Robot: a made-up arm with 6 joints.
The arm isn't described. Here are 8 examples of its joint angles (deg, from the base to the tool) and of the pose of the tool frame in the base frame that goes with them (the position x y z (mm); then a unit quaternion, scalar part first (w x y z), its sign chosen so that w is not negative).
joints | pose
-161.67 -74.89 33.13 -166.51 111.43 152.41 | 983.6 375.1 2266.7 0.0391 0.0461 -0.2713 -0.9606
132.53 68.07 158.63 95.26 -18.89 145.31 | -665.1 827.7 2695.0 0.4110 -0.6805 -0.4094 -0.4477
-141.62 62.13 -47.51 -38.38 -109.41 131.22 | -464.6 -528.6 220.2 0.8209 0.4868 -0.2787 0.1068
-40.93 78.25 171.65 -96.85 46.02 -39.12 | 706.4 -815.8 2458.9 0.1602 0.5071 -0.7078 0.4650
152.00 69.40 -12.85 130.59 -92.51 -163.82 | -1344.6 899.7 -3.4 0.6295 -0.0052 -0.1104 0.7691
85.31 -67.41 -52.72 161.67 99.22 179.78 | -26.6 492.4 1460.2 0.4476 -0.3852 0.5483 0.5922
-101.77 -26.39 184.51 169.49 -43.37 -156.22 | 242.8 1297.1 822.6 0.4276 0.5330 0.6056 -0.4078
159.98 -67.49 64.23 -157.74 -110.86 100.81 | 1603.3 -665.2 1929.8 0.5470 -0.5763 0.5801 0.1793
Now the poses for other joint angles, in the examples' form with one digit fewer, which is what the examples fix.
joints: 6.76 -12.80 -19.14 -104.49 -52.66 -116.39
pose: 1373 329 1845 0.331 -0.810 -0.472 0.112
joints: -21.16 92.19 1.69 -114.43 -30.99 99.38
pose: 1343 -412 -646 0.732 0.380 0.564 -0.045
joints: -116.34 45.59 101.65 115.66 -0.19 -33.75
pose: -756 -1526 2853 0.089 -0.606 0.304 -0.730
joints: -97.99 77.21 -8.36 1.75 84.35 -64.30
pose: -224 -1640 -185 0.561 0.361 -0.389 -0.635
